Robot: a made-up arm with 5 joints.
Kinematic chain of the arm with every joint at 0, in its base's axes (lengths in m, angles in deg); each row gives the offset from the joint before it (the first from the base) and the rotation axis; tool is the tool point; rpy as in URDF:
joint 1: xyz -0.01 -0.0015 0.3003 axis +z
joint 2: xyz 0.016 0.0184 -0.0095 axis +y
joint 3: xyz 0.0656 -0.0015 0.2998 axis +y
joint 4: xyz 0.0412 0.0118 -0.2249 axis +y
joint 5: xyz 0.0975 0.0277 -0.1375 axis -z
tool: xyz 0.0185 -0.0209 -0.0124 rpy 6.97 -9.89 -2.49
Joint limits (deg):
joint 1: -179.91..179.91
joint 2: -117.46..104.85
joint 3: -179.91..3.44
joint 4: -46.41..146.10
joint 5: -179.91..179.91
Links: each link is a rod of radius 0.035 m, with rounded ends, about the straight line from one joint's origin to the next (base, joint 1, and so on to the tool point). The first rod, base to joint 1, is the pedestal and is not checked.
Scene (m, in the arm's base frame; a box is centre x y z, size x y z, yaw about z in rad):
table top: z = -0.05
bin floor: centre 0.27 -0.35 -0.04 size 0.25 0.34 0.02 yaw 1
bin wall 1: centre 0.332 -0.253 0.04 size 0.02 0.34 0.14 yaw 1
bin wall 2: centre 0.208 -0.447 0.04 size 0.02 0.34 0.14 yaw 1
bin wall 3: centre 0.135 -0.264 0.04 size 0.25 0.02 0.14 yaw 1
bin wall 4: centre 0.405 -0.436 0.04 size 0.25 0.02 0.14 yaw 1
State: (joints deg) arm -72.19 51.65 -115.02 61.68 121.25
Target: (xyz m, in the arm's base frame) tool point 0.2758 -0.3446 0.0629
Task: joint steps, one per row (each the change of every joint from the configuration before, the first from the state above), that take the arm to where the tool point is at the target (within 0.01 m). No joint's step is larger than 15 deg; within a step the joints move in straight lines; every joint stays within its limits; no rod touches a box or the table.
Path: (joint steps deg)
1: 7.65 -6.27 11.63 10.82 0.59
2: 7.65 -6.27 11.63 10.81 0.59
3: 0.00 10.62 -2.43 -5.47 -0.08
4: 0.01 10.61 -2.44 -5.46 -0.09

